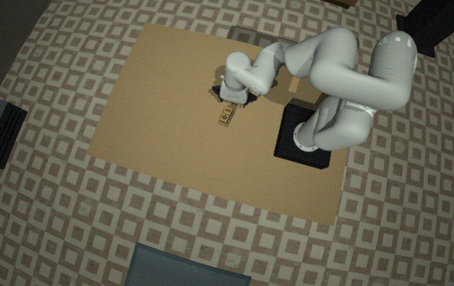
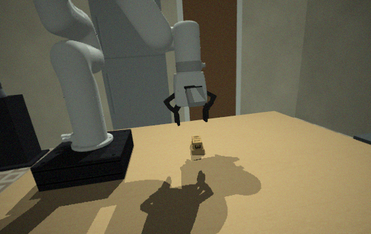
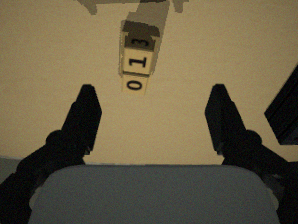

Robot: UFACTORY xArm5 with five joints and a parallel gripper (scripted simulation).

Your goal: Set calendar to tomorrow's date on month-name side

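Now: the wooden date cube 10 cm below my hand, 2 cm ahead of it and 1 cm to the left of it. Also, from my hand: wooden calendar tray: 12 cm below, 3 cm to the left, 2 cm ahead.
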